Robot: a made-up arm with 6 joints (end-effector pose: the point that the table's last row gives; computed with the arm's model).
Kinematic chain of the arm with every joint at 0, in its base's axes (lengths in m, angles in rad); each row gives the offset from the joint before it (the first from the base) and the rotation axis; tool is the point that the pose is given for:
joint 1: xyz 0 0 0.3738 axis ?
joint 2: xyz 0 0 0 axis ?
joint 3: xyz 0 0 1.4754 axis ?
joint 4: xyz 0 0 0 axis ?
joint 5: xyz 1.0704 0 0 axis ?
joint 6: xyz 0 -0.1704 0 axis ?
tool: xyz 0 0 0
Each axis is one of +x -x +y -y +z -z.
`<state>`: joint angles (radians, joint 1 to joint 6).
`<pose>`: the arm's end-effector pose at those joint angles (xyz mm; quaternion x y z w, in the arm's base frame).
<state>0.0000 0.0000 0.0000 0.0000 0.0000 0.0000</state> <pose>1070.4 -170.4 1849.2 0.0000 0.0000 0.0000 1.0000</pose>
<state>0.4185 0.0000 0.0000 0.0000 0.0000 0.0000</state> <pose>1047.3 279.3 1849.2 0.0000 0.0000 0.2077 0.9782</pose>
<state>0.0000 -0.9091 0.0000 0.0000 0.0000 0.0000</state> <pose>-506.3 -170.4 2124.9 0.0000 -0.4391 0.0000 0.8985</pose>
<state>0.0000 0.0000 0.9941 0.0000 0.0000 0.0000</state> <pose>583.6 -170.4 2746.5 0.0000 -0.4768 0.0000 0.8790</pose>
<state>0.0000 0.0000 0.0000 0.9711 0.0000 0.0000</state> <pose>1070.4 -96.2 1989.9 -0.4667 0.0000 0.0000 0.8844</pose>
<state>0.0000 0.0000 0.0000 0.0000 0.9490 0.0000</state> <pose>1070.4 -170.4 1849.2 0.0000 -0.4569 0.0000 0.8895</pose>
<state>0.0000 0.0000 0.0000 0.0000 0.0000 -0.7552</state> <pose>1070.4 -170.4 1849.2 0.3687 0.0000 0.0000 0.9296</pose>
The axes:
joint 1: +z
joint 2: +y
joint 3: -y
joint 4: -x
joint 5: -y
joint 6: -x

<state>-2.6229 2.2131 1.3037 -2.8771 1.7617 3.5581</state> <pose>-1484.9 -1037.0 -1382.1 0.8801 0.4045 -0.1571 0.1927</pose>
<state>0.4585 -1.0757 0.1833 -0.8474 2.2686 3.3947</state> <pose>-710.8 -476.6 2054.4 0.0542 0.3311 -0.7537 0.5651</pose>
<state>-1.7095 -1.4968 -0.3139 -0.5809 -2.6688 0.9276</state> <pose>-5.6 990.2 1438.4 0.0810 0.6070 -0.0945 0.7849</pose>
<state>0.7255 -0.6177 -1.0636 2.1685 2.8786 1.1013</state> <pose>65.1 185.9 1242.0 -0.2810 0.7857 -0.5509 0.0160</pose>
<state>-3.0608 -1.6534 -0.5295 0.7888 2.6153 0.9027</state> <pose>1103.5 209.8 1269.6 0.9124 -0.0987 -0.3613 0.1650</pose>
